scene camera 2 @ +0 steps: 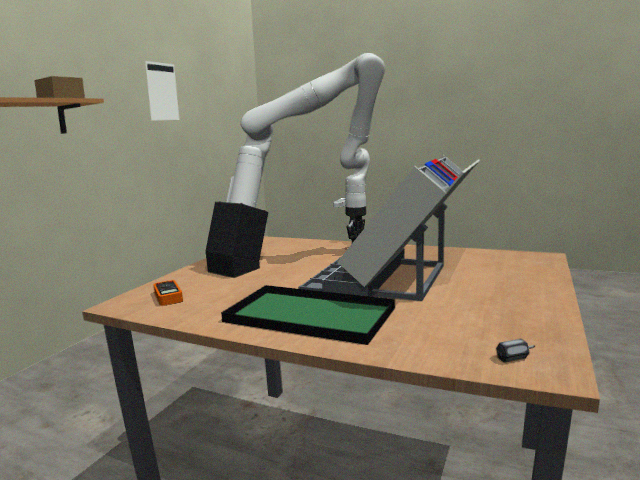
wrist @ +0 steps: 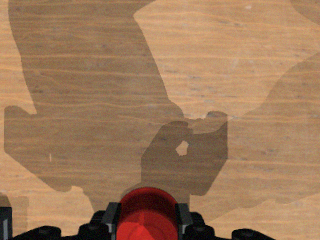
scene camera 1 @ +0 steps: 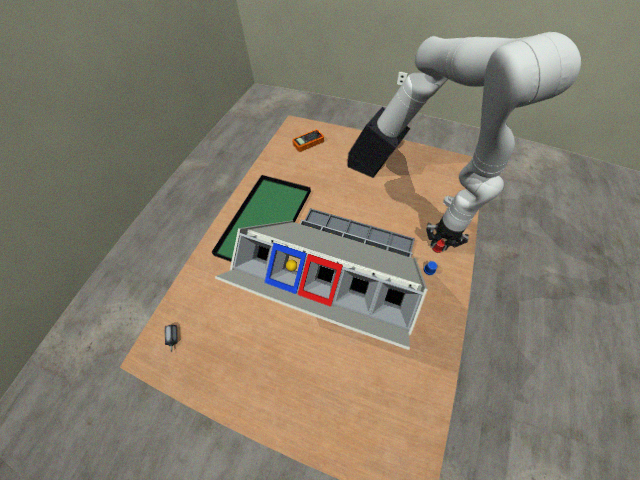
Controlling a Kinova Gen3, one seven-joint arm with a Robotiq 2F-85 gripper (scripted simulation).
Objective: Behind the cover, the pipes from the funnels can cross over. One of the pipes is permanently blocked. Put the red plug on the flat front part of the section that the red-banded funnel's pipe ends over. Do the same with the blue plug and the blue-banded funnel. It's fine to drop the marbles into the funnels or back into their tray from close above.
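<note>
Through the wrist view I see my gripper [wrist: 147, 219], while the green tray is out of frame in that same wrist view. Scene camera 1 does show me the tray, a green tray [scene camera 1: 271, 200]. I find the tray in scene camera 2 too, where it sits at [scene camera 2: 313, 313].
</note>
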